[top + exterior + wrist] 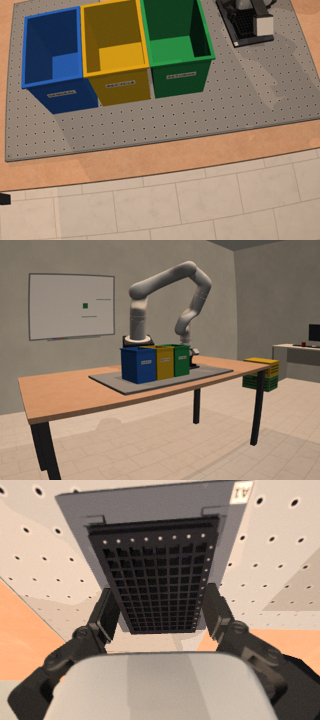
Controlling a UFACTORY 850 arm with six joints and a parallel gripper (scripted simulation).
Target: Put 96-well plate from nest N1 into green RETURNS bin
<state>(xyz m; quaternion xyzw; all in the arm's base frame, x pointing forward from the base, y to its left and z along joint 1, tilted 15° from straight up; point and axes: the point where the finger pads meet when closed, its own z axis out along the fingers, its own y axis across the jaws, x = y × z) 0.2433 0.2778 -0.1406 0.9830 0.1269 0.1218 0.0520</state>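
My hand is 10 mm above the black 96-well plate. Round my hand: yellow recycle bin: 330 mm to the right, 170 mm ahead, 60 mm above; dark plate nest N1: 20 mm below; green returns bin: 200 mm to the right, 150 mm ahead, 60 mm above.
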